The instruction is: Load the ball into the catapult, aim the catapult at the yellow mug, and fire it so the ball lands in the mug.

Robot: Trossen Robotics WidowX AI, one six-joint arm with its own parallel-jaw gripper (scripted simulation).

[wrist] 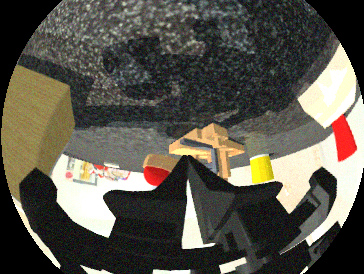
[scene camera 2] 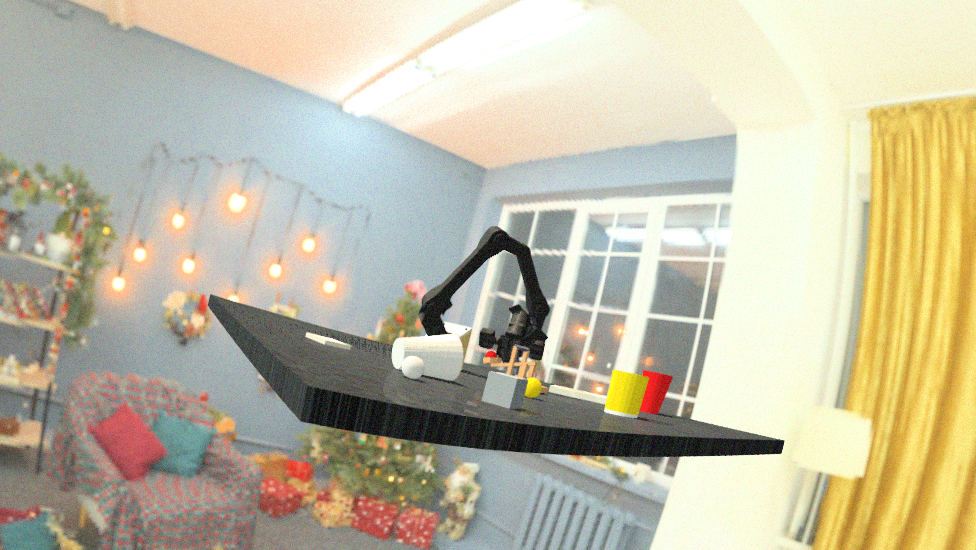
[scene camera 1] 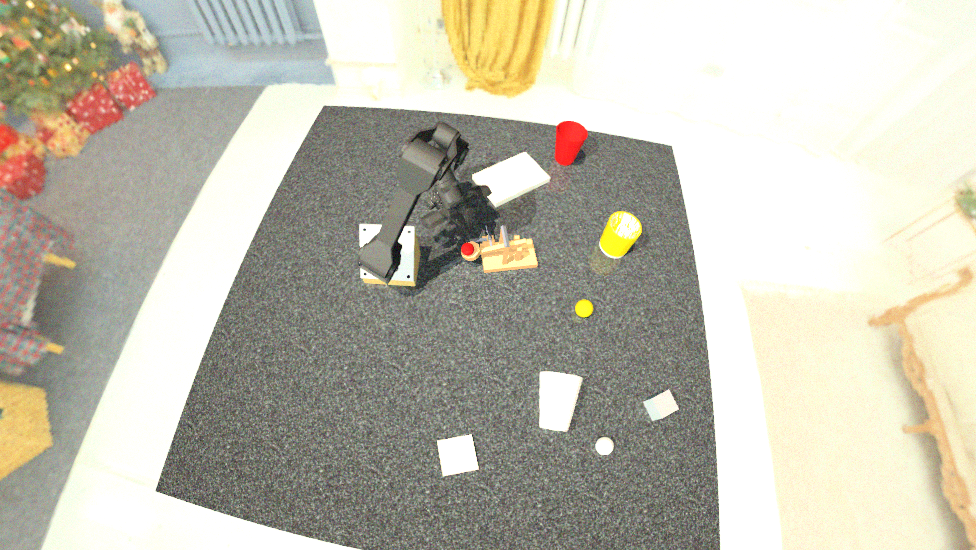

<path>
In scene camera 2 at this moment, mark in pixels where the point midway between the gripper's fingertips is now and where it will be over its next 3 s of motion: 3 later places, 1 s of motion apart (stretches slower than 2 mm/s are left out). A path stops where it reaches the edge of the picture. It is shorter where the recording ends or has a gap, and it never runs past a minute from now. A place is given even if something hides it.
My gripper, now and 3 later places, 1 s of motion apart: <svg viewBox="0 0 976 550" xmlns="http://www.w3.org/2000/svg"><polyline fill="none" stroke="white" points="504,364 516,351 540,344 580,333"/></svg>
</path>
